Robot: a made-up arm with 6 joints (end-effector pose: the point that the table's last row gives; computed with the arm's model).
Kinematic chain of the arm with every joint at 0, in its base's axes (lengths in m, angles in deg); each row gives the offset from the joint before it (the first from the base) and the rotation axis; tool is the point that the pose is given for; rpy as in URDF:
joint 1: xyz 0 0 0.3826 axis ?
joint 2: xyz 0 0 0 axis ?
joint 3: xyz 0.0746 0 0.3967 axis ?
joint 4: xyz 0.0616 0 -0.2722 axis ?
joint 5: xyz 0 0 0 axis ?
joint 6: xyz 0.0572 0 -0.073 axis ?
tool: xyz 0 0 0 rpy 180 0 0
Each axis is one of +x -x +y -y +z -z.
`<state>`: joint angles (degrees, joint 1 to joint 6).
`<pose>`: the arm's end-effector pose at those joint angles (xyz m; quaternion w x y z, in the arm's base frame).
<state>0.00 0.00 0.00 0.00 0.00 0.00</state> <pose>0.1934 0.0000 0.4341 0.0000 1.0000 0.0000 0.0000</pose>
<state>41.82 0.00 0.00 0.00 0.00 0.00</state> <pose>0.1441 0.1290 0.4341 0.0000 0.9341 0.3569 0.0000</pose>
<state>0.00 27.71 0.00 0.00 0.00 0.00</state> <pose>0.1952 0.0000 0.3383 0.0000 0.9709 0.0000 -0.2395</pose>
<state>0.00 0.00 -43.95 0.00 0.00 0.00</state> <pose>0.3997 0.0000 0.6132 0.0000 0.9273 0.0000 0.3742</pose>
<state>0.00 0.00 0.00 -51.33 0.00 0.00</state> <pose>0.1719 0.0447 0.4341 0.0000 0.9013 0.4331 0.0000</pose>
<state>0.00 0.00 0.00 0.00 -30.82 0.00</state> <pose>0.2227 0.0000 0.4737 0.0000 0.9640 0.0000 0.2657</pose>
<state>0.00 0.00 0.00 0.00 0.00 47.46</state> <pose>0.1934 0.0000 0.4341 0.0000 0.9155 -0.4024 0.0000</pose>
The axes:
joint 1: +z
joint 2: +y
joint 3: +y
joint 4: -z
joint 5: +y
joint 6: -z

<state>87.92 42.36 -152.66 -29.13 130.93 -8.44</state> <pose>0.0661 0.5781 0.7002 0.2772 0.7304 0.6242 0.0051</pose>
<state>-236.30 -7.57 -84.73 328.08 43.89 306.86</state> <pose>-0.2088 0.3220 0.8539 0.0194 0.0784 -0.8794 -0.4691</pose>
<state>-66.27 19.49 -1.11 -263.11 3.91 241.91</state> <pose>0.0111 -0.1537 0.3831 0.1317 -0.9098 0.3834 0.0893</pose>
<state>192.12 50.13 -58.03 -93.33 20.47 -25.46</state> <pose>-0.4451 -0.1242 0.2307 0.0953 -0.8873 0.4186 0.1683</pose>
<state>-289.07 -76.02 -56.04 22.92 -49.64 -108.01</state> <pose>-0.0510 -0.2580 0.8447 0.1875 0.1493 -0.0159 0.9707</pose>
